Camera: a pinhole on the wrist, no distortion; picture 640 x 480 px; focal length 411.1 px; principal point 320.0 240.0 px. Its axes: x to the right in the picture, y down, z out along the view. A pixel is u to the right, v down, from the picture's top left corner.
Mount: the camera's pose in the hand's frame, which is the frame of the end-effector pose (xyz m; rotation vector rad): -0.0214 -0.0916 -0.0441 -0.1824 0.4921 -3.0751
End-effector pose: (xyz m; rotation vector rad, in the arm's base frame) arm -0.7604 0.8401 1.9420 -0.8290 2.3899 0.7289
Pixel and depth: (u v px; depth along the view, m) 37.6 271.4 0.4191
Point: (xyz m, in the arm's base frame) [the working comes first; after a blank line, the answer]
In the camera's frame: -0.2879 0.0320 0.4191

-0.7291 0.7461 1.4498
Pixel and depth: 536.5 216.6 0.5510
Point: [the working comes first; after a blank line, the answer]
In the camera's frame: 0.2902 -0.0314 0.5510

-0.2843 1.0976 1.6346
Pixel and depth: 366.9 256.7 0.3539
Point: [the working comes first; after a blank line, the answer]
In the camera's frame: 0.0404 0.0144 0.3539

-0.5210 0.8836 1.6736
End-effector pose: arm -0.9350 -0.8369 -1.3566 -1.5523 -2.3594 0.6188
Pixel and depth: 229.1 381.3 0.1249
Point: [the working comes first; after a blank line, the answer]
In the camera's frame: -0.0276 0.0429 0.1249

-1.1055 -0.8879 -1.3264
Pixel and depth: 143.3 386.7 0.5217
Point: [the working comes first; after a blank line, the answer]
In the camera's frame: -0.2242 0.1862 0.5217

-1.5380 -0.8164 -1.4828
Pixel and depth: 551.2 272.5 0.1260
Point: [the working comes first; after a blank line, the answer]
In the camera's frame: 0.0709 0.0100 0.1260

-1.0540 -0.9729 -1.3565
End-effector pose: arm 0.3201 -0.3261 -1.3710 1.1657 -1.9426 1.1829
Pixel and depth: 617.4 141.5 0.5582
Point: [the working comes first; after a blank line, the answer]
In the camera's frame: 0.4038 -0.1337 0.5582

0.5992 -0.7363 -1.8493
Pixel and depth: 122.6 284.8 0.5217
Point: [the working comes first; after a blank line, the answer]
In the camera's frame: -0.2505 0.0569 0.5217

0.4408 -0.8640 -1.1979
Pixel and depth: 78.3 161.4 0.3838
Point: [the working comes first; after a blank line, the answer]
In the camera's frame: -0.2256 -0.0734 0.3838

0.3149 -0.7332 -1.2582
